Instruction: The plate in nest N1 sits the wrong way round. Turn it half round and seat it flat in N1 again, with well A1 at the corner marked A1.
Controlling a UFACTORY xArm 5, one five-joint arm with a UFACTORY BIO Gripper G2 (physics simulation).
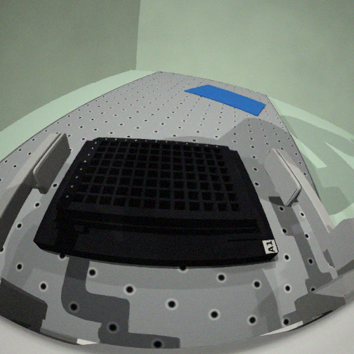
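The black plate (pixel 161 176) has a grid of square wells and sits in the black nest (pixel 150 249). The plate looks flat, though black on black hides its lower edges. Small pale marks run along its far edge and left edge and meet at the far left corner. The nest's white A1 label (pixel 270 246) is at the near right corner, diagonally opposite. My gripper (pixel 169 171) is wide open and empty, with one finger to the left of the plate and one to the right, both apart from it.
A flat blue rectangle (pixel 227 99) lies farther back on the grey perforated table (pixel 150 112), right of centre. Pale green walls (pixel 240 45) stand behind the table. Dark shadows of the arm fall on the table in front of the nest and at the right.
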